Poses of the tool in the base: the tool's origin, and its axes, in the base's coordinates. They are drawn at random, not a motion.
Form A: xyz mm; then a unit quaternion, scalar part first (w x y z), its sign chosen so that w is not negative.
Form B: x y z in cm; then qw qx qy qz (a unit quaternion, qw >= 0). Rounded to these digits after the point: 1 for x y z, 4 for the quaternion.
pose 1, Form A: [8, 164, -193, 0.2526, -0.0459, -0.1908, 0.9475]
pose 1, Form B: [0.8, 16.4, -19.3, 0.2526, -0.0459, -0.1908, 0.9475]
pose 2, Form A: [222, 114, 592, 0.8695, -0.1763, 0.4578, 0.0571]
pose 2, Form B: [22.2, 11.4, 59.2, 0.8695, -0.1763, 0.4578, 0.0571]
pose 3, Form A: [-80, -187, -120, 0.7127, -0.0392, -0.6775, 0.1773]
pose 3, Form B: [-8.0, -18.7, -12.0, 0.7127, -0.0392, -0.6775, 0.1773]
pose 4, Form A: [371, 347, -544, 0.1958, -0.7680, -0.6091, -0.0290]
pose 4, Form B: [37.1, 34.7, -54.4, 0.1958, -0.7680, -0.6091, -0.0290]
